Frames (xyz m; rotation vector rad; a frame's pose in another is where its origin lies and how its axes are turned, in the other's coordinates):
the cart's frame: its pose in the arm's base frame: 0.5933 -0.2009 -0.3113 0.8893 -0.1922 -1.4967
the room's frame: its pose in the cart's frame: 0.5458 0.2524 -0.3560 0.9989 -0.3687 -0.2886
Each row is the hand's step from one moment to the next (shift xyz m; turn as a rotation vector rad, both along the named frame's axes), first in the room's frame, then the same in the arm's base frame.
Working: the room's frame: its pose in the arm's base frame: 1.0774 -0.5989 -0.6204 1.4459 -1.1996 -1.8326

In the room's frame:
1: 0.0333 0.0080 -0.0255 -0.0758 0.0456 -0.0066
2: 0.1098 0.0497 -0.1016 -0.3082 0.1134 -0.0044
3: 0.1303 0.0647 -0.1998 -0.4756 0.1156 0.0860
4: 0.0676 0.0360 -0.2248 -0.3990 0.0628 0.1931
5: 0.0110 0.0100 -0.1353 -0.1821 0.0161 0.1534
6: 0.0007 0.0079 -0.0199 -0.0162 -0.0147 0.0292
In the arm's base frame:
1: 0.0130 -0.0393 -0.0105 0.0234 0.0379 0.0767
2: 0.0566 -0.1463 -0.0152 0.0830 0.1957 0.2503
3: 0.1413 -0.2021 -0.0165 0.0478 0.3606 0.3386
4: 0.1875 -0.1453 -0.0115 -0.0699 0.3581 0.2595
5: 0.1233 -0.0576 -0.0024 -0.0920 0.1906 0.1103
6: 0.0176 -0.0108 0.0057 -0.0209 0.0297 -0.0036

